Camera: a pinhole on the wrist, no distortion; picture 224 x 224 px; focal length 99.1 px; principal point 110.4 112.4 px. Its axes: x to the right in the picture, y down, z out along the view. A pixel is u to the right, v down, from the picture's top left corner.
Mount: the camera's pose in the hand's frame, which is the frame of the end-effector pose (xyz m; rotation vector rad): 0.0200 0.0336 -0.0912 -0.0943 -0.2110 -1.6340
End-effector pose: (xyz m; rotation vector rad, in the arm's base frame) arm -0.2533 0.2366 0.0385 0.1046 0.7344 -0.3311
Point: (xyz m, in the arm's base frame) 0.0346 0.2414 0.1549
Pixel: 110 147
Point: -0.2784 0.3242 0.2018
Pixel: 116 31
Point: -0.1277 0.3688 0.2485
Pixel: 92 84
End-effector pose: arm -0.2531 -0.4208 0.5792 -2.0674 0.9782 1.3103
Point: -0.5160 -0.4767 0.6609
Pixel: 35 41
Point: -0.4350 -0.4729 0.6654
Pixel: 43 26
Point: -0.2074 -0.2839 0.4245
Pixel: 206 175
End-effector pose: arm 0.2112 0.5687 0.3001 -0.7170 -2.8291 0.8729
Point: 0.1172 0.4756 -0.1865
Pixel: 106 126
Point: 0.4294 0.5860 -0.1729
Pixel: 65 79
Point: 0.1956 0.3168 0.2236
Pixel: 204 79
